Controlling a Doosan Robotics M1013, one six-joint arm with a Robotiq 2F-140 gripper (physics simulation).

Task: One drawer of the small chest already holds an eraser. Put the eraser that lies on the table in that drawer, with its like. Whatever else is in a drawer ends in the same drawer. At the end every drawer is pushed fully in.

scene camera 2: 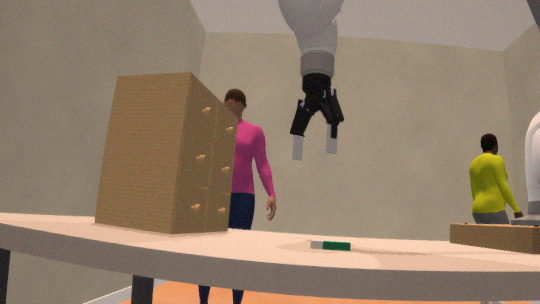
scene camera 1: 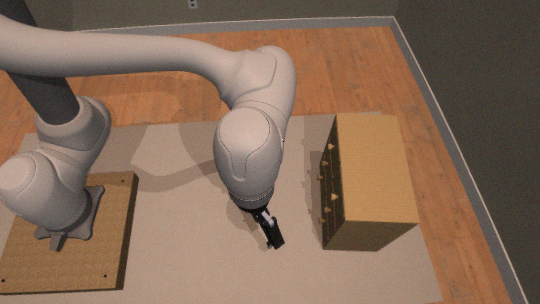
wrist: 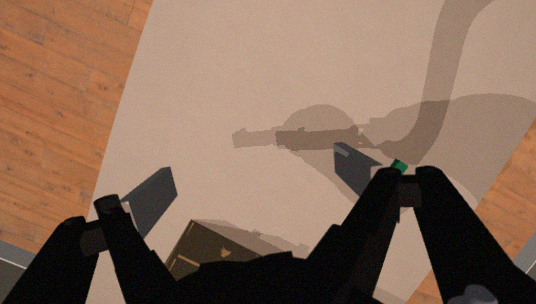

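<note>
The eraser point(scene camera 2: 331, 245) point(wrist: 398, 166), green with a whitish end, lies flat on the table point(scene camera 2: 425, 260). In the wrist view a small green part of it shows beside a finger; it does not show in scene camera 1. The small chest point(scene camera 1: 377, 170) point(scene camera 2: 145, 155) point(wrist: 206, 245) is wooden, with several small-knobbed drawers in two columns. Its drawer fronts look flush, so what they hold is hidden. My gripper point(scene camera 1: 274, 243) point(scene camera 2: 314, 154) point(wrist: 254, 169) is open and empty, high above the table, apart from the chest and the eraser.
The arm's wooden base board point(scene camera 1: 112, 250) point(scene camera 2: 492, 237) stands on the table at the far side from the chest. The arm point(scene camera 1: 250, 135) hangs over the table between board and chest. Two human figures, in pink point(scene camera 2: 252, 160) and yellow point(scene camera 2: 487, 185), stand beyond the table.
</note>
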